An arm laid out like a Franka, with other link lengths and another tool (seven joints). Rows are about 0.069 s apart.
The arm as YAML. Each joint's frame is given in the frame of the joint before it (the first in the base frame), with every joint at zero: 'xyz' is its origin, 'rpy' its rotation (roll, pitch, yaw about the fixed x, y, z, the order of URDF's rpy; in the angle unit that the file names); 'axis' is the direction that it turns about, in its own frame. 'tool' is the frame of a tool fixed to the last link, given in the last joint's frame.
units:
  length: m
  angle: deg
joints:
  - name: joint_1
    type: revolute
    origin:
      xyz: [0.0, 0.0, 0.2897]
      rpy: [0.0, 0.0, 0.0]
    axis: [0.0, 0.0, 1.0]
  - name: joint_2
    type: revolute
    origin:
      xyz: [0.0, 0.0, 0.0]
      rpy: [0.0, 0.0, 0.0]
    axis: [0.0, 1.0, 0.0]
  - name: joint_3
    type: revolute
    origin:
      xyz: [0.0, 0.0, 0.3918]
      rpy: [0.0, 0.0, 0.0]
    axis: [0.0, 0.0, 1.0]
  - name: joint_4
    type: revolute
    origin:
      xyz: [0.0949, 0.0, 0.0]
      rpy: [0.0, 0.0, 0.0]
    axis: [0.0, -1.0, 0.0]
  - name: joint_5
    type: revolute
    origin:
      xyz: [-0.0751, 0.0, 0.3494]
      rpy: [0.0, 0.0, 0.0]
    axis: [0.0, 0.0, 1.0]
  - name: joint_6
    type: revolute
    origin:
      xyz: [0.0, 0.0, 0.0]
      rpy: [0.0, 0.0, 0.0]
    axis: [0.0, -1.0, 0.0]
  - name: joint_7
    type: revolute
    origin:
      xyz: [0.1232, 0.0, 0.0]
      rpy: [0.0, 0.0, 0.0]
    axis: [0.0, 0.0, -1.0]
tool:
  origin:
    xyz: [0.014, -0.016, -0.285]
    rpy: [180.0, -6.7, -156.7]
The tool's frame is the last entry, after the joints.
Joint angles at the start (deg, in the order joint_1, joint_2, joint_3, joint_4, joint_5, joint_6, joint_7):
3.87 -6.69 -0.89 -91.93 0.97 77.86 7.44
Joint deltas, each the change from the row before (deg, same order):
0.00 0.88 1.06 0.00 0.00 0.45 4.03
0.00 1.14 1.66 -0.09 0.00 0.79 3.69
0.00 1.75 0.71 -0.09 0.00 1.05 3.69
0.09 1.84 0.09 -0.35 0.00 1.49 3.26
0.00 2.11 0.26 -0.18 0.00 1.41 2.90
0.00 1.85 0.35 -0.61 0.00 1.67 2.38
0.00 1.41 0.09 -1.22 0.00 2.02 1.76
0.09 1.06 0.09 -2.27 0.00 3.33 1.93
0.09 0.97 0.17 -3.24 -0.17 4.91 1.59
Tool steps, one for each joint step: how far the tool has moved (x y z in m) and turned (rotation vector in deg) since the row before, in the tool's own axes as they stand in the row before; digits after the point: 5 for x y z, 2 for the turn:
-0.00798 0.00680 0.00524 -0.21 0.50 3.01
-0.01148 0.01210 0.00705 0.03 0.52 2.11
-0.01365 0.00373 0.01131 -0.36 0.80 2.99
-0.01488 -0.00035 0.01329 -0.45 0.70 3.07
-0.01603 0.00119 0.01468 -0.37 0.88 2.64
-0.01482 0.00282 0.01588 -0.25 0.79 2.05
-0.01275 0.00089 0.01674 -0.22 0.61 1.69
-0.01388 0.00215 0.01954 -0.24 0.01 1.79
-0.01683 0.00280 0.02334 -0.12 -0.71 1.38

